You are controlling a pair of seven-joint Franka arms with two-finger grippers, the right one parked.
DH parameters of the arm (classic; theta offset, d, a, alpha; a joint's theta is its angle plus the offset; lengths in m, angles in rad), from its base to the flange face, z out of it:
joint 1: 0 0.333 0 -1.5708
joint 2: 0 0 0 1.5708
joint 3: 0 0.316 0.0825 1.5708
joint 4: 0 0 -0.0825 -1.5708
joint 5: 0 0.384 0 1.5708
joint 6: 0 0 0.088 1.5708
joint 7: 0 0.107 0 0
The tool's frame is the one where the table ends.
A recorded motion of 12 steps. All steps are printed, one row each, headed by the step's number.
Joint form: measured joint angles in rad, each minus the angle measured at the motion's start. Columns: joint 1, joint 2, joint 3, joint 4, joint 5, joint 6, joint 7.
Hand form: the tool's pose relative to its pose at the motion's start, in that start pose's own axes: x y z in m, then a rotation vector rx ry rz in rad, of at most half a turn. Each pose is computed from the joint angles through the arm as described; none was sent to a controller.
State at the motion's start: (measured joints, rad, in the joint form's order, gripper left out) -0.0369 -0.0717 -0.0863 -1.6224 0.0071 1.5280 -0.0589
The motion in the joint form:
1: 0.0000 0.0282 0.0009 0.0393 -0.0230 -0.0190 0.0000
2: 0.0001 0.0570 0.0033 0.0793 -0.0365 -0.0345 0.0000
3: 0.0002 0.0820 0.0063 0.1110 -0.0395 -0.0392 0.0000
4: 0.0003 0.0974 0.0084 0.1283 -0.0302 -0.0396 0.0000
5: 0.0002 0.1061 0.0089 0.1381 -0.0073 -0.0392 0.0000
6: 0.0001 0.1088 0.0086 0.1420 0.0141 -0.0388 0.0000
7: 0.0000 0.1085 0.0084 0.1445 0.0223 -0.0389 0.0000
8: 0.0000 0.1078 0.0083 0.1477 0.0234 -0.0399 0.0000
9: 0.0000 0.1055 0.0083 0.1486 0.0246 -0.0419 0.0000
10: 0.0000 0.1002 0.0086 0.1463 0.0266 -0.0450 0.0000
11: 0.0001 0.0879 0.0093 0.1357 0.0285 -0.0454 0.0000
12: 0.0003 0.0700 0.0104 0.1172 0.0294 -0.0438 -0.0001
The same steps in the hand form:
1: 0.0070 0.0018 -0.0020 -0.0249 -0.0093 0.0006
2: 0.0145 0.0017 -0.0040 -0.0407 -0.0144 -0.0006
3: 0.0220 0.0001 -0.0049 -0.0459 -0.0126 -0.0033
4: 0.0270 -0.0022 -0.0045 -0.0380 -0.0106 -0.0061
5: 0.0299 -0.0051 -0.0042 -0.0159 -0.0078 -0.0083
6: 0.0309 -0.0074 -0.0046 0.0051 -0.0051 -0.0096
7: 0.0308 -0.0082 -0.0059 0.0131 -0.0019 -0.0101
8: 0.0305 -0.0083 -0.0077 0.0141 0.0010 -0.0101
9: 0.0295 -0.0084 -0.0092 0.0154 0.0023 -0.0103
10: 0.0275 -0.0088 -0.0108 0.0178 0.0023 -0.0109
11: 0.0236 -0.0094 -0.0125 0.0206 0.0037 -0.0119
12: 0.0182 -0.0100 -0.0137 0.0228 0.0047 -0.0134

